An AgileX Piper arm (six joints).
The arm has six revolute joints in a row. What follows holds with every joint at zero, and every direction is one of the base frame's.
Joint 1 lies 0.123 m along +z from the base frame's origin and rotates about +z.
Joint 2 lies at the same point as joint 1 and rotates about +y.
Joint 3 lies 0.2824 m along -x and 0.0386 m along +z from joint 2 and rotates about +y.
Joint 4 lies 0.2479 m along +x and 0.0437 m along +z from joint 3 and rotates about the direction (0.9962, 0, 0.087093).
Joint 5 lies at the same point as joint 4 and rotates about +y.
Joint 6 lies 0.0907 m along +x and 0.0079 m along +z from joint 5 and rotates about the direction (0.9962, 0, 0.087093).
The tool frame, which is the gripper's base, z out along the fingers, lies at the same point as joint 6; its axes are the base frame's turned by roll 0, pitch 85 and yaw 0 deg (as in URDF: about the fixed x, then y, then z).
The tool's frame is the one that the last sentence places.
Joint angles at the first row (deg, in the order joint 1, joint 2, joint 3, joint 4, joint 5, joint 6):
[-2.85 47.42 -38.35 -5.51 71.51 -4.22]
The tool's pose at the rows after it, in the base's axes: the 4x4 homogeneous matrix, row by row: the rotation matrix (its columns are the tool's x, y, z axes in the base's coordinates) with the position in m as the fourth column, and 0 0 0 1 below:
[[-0.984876 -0.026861 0.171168 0.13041], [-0.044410 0.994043 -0.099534 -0.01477], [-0.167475 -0.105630 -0.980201 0.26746], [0 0 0 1]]
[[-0.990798 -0.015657 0.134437 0.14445], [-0.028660 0.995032 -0.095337 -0.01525], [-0.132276 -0.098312 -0.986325 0.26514], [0 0 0 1]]
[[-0.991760 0.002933 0.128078 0.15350], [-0.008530 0.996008 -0.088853 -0.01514], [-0.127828 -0.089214 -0.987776 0.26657], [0 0 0 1]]
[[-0.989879 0.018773 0.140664 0.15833], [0.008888 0.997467 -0.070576 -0.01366], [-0.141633 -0.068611 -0.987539 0.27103], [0 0 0 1]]
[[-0.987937 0.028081 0.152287 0.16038], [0.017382 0.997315 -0.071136 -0.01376], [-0.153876 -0.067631 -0.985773 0.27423], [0 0 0 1]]
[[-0.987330 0.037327 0.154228 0.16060], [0.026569 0.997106 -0.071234 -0.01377], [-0.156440 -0.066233 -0.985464 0.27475], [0 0 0 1]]
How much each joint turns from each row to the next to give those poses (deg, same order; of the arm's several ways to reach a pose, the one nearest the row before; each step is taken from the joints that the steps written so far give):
[0.00 6.26 -1.53 0.00 -0.40 0.64]
[0.01 4.13 -1.63 0.13 -0.35 0.88]
[-0.01 2.18 -1.56 0.37 -0.24 1.05]
[0.00 0.72 -1.43 1.15 0.02 0.63]
[0.00 0.15 -0.78 0.00 -0.05 0.49]
[0.00 0.00 -0.12 0.00 0.00 0.53]

